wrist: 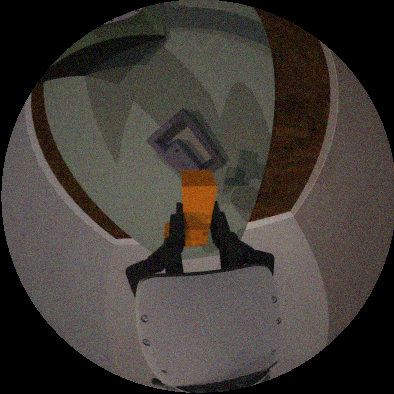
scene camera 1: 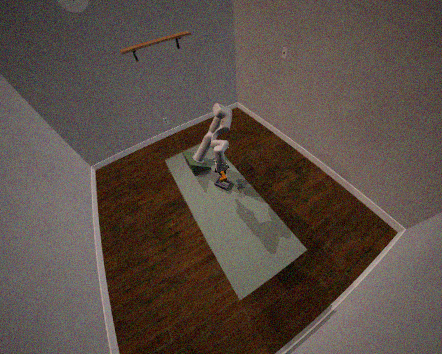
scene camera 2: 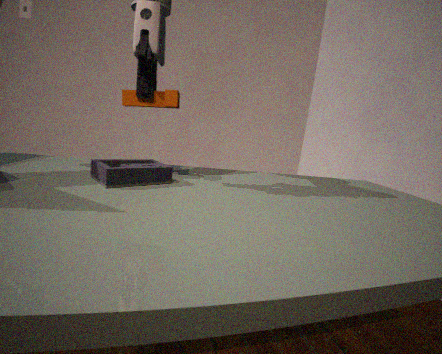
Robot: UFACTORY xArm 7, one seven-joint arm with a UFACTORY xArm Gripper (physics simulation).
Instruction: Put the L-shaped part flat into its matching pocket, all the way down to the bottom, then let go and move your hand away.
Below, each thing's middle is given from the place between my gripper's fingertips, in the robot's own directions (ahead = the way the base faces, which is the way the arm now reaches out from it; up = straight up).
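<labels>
Orange L-shaped part (scene camera 2: 169, 98): my gripper 20 mm to the left of it, 10 mm short of it. Pocket block (scene camera 2: 111, 173), from my hand: 150 mm below, 20 mm behind.
</labels>
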